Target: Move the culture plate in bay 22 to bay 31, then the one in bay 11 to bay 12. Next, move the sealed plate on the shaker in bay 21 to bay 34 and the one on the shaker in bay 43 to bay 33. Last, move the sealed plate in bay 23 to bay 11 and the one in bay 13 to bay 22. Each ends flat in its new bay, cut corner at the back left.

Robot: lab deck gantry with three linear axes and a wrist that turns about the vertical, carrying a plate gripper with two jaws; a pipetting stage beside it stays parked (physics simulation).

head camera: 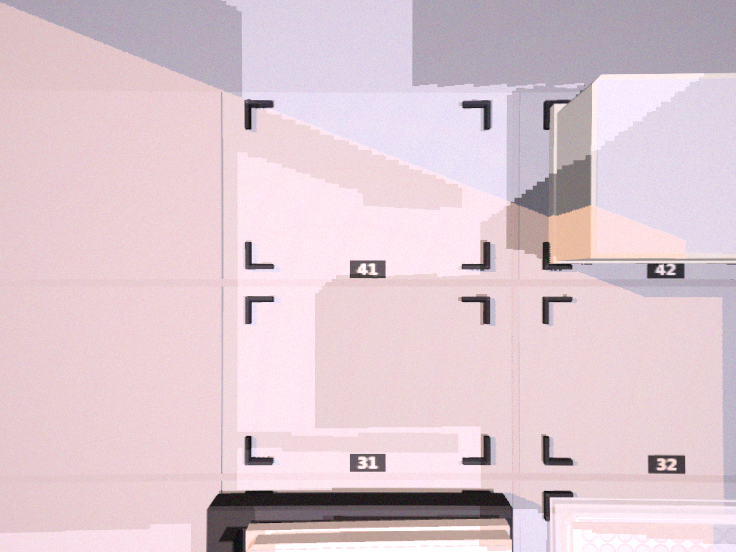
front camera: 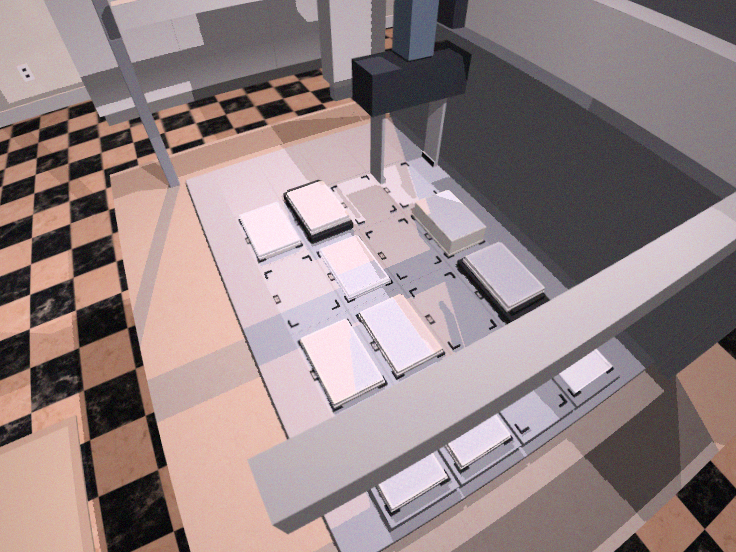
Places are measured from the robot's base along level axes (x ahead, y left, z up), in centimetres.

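Pixels of known places: gripper, fingertip midpoint: (front camera: 404, 169); robot's base at its link origin: (front camera: 240, 220).
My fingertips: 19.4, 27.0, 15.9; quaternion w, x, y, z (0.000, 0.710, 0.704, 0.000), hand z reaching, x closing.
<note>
Ahead of a thing's pixels: the offset from my fingertips to its top centre, as dx, dy, dz. "pt": to the spot under its first point.
My gripper (front camera: 406, 171) hangs over the back of the deck near bays 31 and 41, jaws apart, no plate between them; it does not show in the head view. The clear-topped culture plate {+3.4, -12.0, -14.4} (front camera: 354, 266) (head camera: 653, 505) lies in bay 22. The culture plate {-13.0, -22.7, -14.2} (front camera: 270, 230) lies in bay 11. A sealed plate {-12.4, -12.1, -12.2} (front camera: 319, 204) (head camera: 380, 528) sits on the dark shaker {-13.4, -11.9, -12.8} (front camera: 328, 231) (head camera: 356, 500) in bay 21; another {+19.8, +9.6, -12.2} (front camera: 504, 275) sits on the shaker in bay 43. Sealed plates lie in bay 23 {pt +20.7, -12.2, -14.4} (front camera: 401, 334) and bay 13 {pt +20.5, -22.9, -14.4} (front camera: 341, 362). Bay 31 {pt -12.9, -0.7, -15.9} (head camera: 368, 368) and bay 12 {pt +3.2, -22.7, -15.9} (front camera: 300, 288) hold no plate.
A tall pale block {+3.4, +9.4, -11.7} (front camera: 450, 221) (head camera: 665, 160) stands in bay 42, beside the gripper's area. A grey beam (front camera: 493, 362) crosses the front view and hides part of the deck. Beyond it, more plates {+36.2, -22.7, -13.0} (front camera: 413, 480) {+36.2, -12.0, -13.0} (front camera: 480, 440) {+36.2, +9.4, -13.6} (front camera: 588, 371) sit in the front row.
</note>
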